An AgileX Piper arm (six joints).
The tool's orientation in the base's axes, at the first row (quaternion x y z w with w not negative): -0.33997, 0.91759, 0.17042, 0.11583
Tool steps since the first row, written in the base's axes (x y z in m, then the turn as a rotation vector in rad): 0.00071, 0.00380, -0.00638, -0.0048, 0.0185, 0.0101; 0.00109, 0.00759, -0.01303, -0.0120, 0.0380, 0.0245; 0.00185, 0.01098, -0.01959, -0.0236, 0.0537, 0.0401; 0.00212, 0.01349, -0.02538, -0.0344, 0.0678, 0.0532; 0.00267, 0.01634, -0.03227, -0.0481, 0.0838, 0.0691; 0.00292, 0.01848, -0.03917, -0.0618, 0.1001, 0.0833; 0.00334, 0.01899, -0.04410, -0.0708, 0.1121, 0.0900; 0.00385, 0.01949, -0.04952, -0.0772, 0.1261, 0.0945; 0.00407, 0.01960, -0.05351, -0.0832, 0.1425, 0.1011; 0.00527, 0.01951, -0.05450, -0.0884, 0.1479, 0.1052; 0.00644, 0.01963, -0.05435, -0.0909, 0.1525, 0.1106; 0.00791, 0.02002, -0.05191, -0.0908, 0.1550, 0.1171; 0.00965, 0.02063, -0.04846, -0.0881, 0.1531, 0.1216
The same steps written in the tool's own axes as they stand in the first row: -0.00065, 0.00074, 0.00739, -0.0106, 0.0187, -0.0025; -0.00096, 0.00162, 0.01500, -0.0214, 0.0407, -0.0087; -0.00136, 0.00199, 0.02240, -0.0270, 0.0632, -0.0180; -0.00112, 0.00224, 0.02871, -0.0316, 0.0835, -0.0255; -0.00093, 0.00229, 0.03619, -0.0360, 0.1076, -0.0351; -0.00010, 0.00203, 0.04336, -0.0400, 0.1316, -0.0430; 0.00091, 0.00096, 0.04811, -0.0425, 0.1477, -0.0453; 0.00202, -0.00029, 0.05332, -0.0474, 0.1630, -0.0446; 0.00310, -0.00129, 0.05703, -0.0548, 0.1801, -0.0448; 0.00259, -0.00238, 0.05802, -0.0554, 0.1884, -0.0469; 0.00160, -0.00304, 0.05804, -0.0580, 0.1946, -0.0503; -0.00052, -0.00316, 0.05610, -0.0617, 0.1978, -0.0553; -0.00330, -0.00308, 0.05335, -0.0640, 0.1957, -0.0599
